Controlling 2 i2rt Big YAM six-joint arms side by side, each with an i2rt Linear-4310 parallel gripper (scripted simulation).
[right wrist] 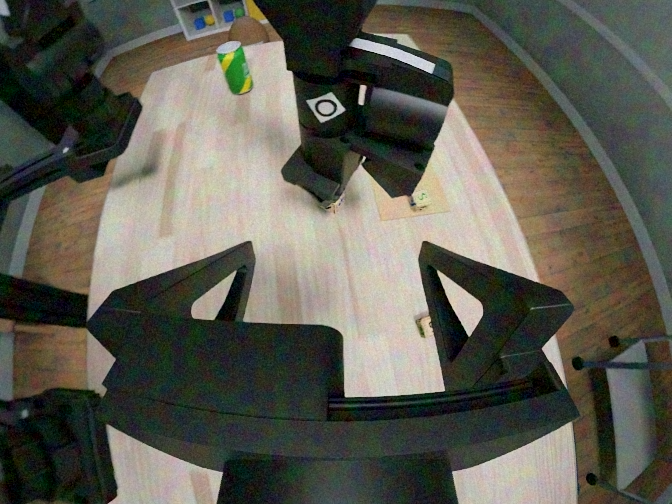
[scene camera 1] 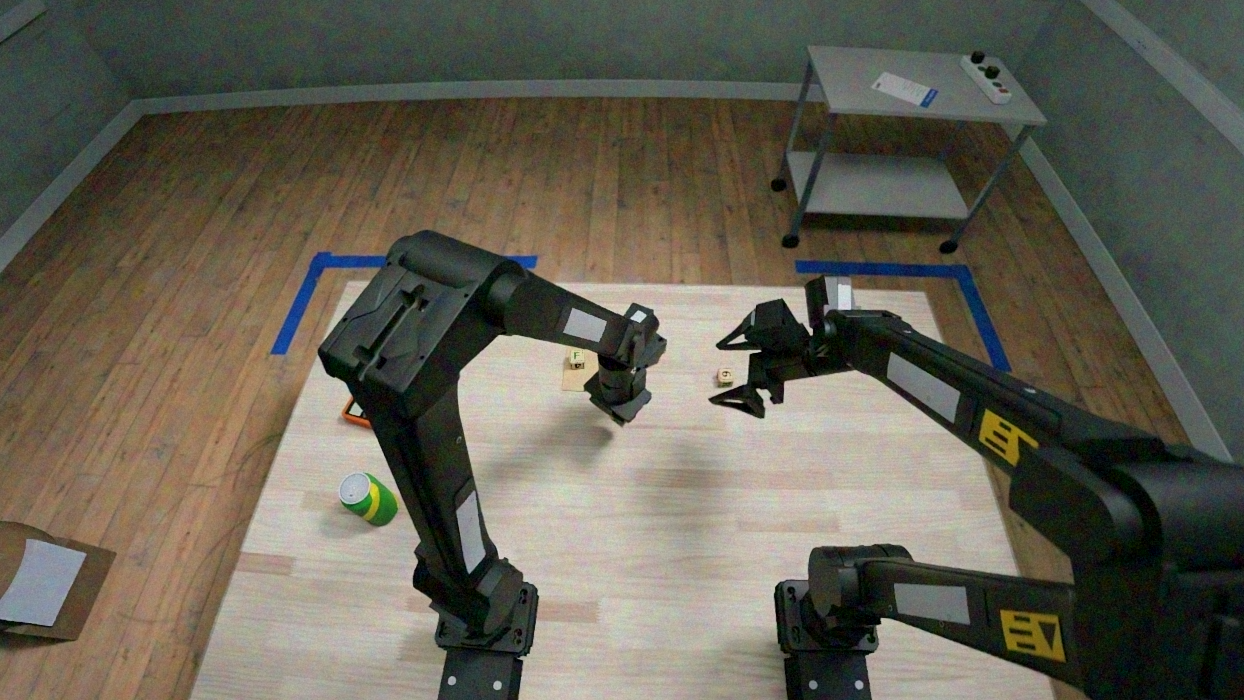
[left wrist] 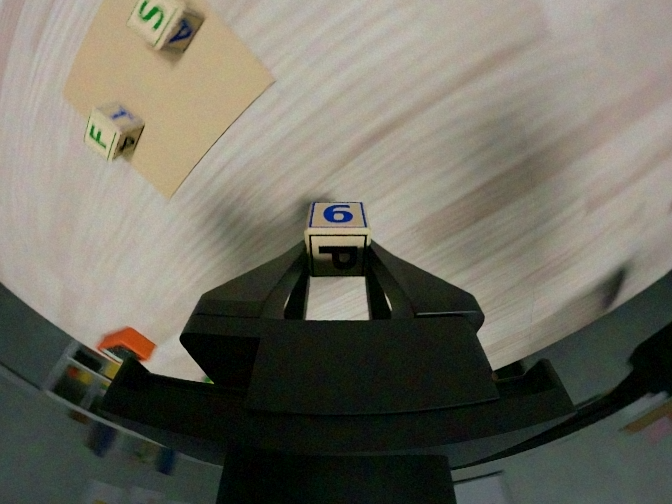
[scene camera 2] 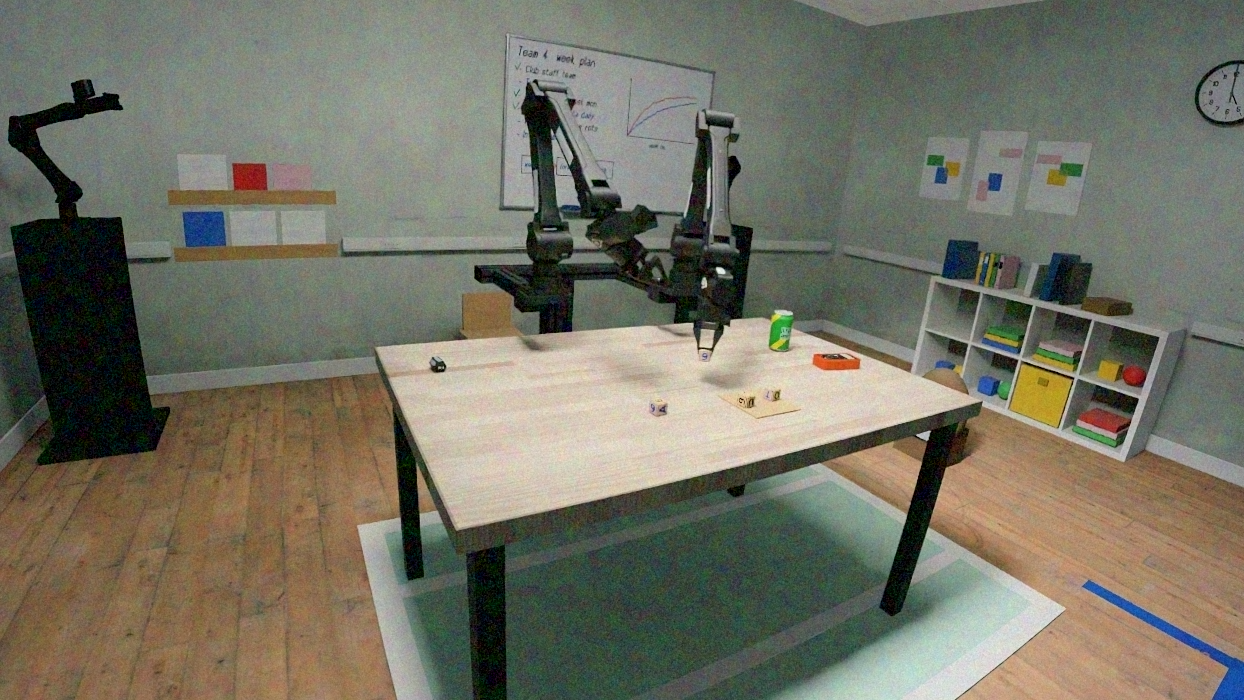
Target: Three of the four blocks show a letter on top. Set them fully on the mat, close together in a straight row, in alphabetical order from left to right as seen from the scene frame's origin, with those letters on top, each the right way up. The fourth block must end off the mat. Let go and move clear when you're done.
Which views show my right gripper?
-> The right wrist view, scene camera 1 and scene camera 2 only.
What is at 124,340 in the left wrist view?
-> An orange multimeter.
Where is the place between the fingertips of my left gripper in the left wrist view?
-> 337,247
